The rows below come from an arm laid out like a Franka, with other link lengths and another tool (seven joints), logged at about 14 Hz.
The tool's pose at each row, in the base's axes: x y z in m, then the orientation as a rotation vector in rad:
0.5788 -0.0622 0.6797 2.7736 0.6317 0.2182
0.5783 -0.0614 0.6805 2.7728 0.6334 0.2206
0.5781 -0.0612 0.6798 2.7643 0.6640 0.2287
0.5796 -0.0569 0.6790 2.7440 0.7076 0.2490
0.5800 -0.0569 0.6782 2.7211 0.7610 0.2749
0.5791 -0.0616 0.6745 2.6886 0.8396 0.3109
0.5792 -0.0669 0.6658 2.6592 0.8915 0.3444
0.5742 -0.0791 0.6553 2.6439 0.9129 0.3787
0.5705 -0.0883 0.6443 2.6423 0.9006 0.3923
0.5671 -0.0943 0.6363 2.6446 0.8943 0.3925
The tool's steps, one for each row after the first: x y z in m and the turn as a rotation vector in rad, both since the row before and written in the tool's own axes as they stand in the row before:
0.0000 -0.0006 -0.0011 -0.0005 0.0018 -0.0010
-0.0001 -0.0005 0.0006 -0.0010 0.0088 -0.0210
0.0033 -0.0033 0.0001 -0.0094 0.0175 -0.0308
0.0003 -0.0001 0.0008 -0.0086 0.0228 -0.0372
-0.0036 0.0022 0.0043 -0.0092 0.0330 -0.0546
-0.0040 0.0011 0.0093 -0.0129 0.0276 -0.0372
-0.0127 0.0027 0.0107 -0.0100 0.0251 -0.0138
-0.0102 0.0007 0.0107 -0.0074 0.0066 0.0087
-0.0076 -0.0004 0.0073 -0.0002 -0.0007 0.0046

